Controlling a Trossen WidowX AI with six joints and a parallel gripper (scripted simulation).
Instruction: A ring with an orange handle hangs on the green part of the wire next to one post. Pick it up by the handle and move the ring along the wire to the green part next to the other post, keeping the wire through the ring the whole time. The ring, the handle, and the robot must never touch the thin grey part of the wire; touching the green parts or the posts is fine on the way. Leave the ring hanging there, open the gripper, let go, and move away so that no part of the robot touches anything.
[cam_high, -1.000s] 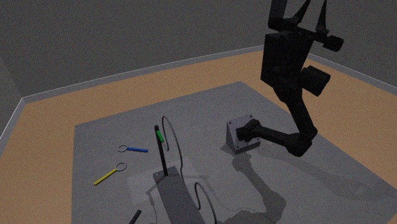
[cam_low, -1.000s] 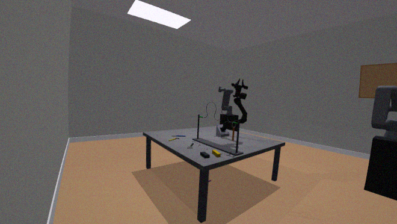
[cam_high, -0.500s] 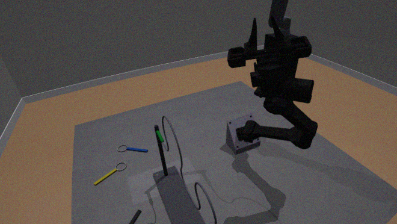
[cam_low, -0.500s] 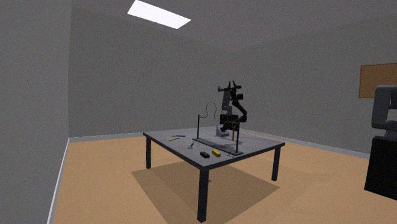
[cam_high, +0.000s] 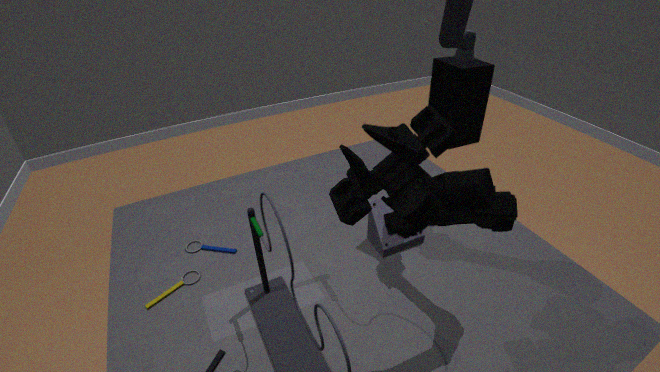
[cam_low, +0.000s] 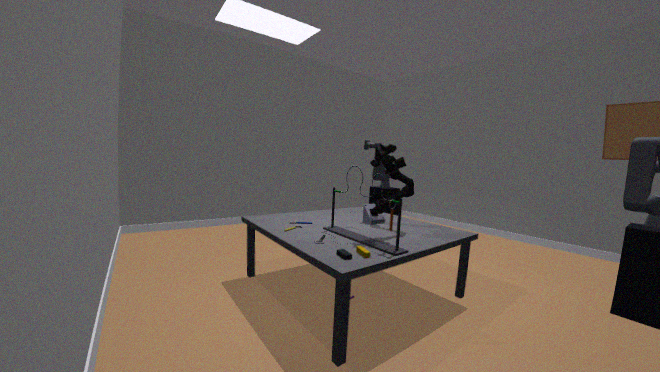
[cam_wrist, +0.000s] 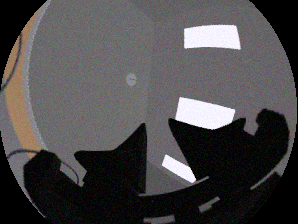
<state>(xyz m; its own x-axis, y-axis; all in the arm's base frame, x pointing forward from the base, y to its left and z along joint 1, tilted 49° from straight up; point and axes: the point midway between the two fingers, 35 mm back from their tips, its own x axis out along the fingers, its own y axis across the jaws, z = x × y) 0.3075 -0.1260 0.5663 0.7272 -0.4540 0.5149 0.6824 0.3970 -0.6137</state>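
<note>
My gripper tip is now 37 cm above the orange-handled ring, 22 cm to the right of it and 7 cm short of it. The rest, counted from my gripper tip: yellow-handled ring: 58 cm below, 43 cm to the right, 34 cm ahead; then black block: 57 cm below, 36 cm ahead, 19 cm to the left; then yellow block: 57 cm below, 25 cm ahead, 21 cm to the left.
</note>
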